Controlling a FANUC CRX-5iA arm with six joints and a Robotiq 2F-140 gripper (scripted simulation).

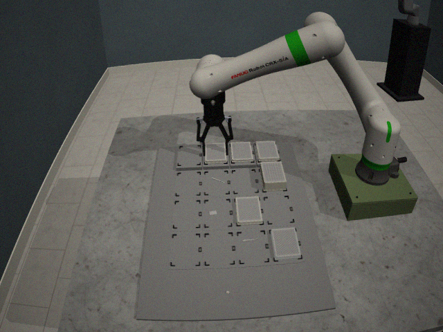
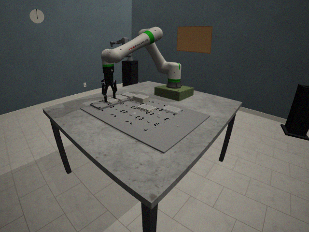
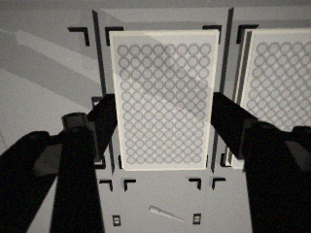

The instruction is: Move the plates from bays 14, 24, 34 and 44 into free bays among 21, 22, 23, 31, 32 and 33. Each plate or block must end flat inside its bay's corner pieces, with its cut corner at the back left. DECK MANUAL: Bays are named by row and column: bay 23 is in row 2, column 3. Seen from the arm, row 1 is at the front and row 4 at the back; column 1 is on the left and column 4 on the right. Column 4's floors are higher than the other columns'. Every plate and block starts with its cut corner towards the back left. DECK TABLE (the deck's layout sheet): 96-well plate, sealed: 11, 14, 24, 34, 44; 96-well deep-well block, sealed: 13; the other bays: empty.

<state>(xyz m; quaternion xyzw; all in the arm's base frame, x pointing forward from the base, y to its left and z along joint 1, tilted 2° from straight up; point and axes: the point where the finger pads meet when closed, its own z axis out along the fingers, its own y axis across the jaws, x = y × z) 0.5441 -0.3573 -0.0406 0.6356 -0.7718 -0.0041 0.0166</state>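
Now: hand 200 mm to the right of the sealed deep-well block, 180 mm past it and 20 mm above it. Also, from my hand: white pointed piece (470 mm to the left, 40 mm below, 10 mm behind).
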